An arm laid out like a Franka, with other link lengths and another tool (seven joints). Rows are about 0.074 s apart.
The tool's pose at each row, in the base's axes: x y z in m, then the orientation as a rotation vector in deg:
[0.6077 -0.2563 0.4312 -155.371 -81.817 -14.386]
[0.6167 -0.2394 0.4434 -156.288 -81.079 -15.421]
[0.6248 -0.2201 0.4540 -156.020 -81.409 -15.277]
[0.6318 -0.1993 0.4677 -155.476 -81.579 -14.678]
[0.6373 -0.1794 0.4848 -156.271 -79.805 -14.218]
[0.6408 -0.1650 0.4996 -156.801 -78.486 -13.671]
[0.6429 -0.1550 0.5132 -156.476 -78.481 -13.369]
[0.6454 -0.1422 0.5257 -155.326 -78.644 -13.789]
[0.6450 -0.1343 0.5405 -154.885 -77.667 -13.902]
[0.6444 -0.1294 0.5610 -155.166 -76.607 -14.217]
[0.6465 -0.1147 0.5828 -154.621 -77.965 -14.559]
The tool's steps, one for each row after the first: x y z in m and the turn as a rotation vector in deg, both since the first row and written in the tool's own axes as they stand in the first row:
[0.0209 -0.0020 -0.0087 -0.850 0.306 0.631]
[0.0429 -0.0061 -0.0156 -0.700 0.275 0.373]
[0.0661 -0.0118 -0.0255 -0.108 0.164 0.161]
[0.0883 -0.0183 -0.0391 0.046 -0.037 1.440]
[0.1046 -0.0233 -0.0513 0.272 -0.275 2.384]
[0.1162 -0.0270 -0.0631 0.642 -0.289 2.324]
[0.1302 -0.0320 -0.0734 1.341 0.426 1.955]
[0.1390 -0.0366 -0.0870 1.972 0.909 2.459]
[0.1462 -0.0395 -0.1066 1.980 1.188 3.172]
[0.1631 -0.0457 -0.1258 1.834 1.319 2.195]

